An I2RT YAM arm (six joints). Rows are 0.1 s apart.
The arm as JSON. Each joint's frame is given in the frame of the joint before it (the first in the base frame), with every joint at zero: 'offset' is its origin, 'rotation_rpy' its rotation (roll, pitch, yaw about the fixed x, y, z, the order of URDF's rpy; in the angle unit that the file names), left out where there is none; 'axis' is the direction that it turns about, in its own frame. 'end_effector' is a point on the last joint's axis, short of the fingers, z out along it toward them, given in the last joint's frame.
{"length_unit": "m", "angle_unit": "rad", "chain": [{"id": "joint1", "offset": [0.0, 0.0, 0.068], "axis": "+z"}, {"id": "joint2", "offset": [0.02, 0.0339, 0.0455], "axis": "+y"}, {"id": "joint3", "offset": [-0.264, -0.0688, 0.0], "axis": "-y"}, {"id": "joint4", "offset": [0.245, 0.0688, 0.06], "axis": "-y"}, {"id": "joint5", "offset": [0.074, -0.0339, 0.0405], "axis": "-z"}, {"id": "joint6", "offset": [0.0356, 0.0, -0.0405], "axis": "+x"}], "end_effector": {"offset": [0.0, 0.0, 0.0], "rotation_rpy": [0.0, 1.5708, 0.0]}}
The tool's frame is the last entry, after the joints.
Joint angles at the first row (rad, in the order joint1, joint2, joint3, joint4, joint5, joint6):
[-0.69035, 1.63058, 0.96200, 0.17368, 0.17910, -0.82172]
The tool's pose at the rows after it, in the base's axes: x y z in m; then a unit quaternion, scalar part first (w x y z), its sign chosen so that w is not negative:
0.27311 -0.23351 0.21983 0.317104 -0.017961 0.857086 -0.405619
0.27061 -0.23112 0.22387 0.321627 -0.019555 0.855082 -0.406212
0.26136 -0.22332 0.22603 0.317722 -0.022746 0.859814 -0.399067
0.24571 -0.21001 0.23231 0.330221 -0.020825 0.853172 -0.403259
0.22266 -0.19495 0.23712 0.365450 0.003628 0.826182 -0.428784
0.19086 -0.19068 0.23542 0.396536 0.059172 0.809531 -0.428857
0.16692 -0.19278 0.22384 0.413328 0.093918 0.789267 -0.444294
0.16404 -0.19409 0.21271 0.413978 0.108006 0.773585 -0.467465
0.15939 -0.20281 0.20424 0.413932 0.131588 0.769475 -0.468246
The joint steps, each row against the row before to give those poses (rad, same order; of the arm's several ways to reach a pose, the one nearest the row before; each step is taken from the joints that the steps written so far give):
[-0.00001, -0.00602, -0.00813, -0.00015, -0.00637, -0.01351]
[0.00007, -0.02002, -0.00686, -0.00481, -0.00637, -0.00088]
[-0.00040, -0.04862, -0.03212, -0.03487, -0.00751, -0.00107]
[0.00000, -0.09150, -0.06935, 0.00489, -0.00816, 0.00615]
[-0.00961, -0.12272, -0.12214, 0.10082, 0.00660, 0.03270]
[-0.06858, -0.11400, -0.10794, 0.04689, -0.03537, 0.08782]
[-0.07543, -0.04489, -0.10248, 0.11554, -0.02970, 0.03273]
[-0.00656, 0.03122, -0.05255, 0.12766, 0.03833, 0.00014]
[-0.03653, 0.04549, -0.01271, 0.05977, -0.00483, 0.02847]

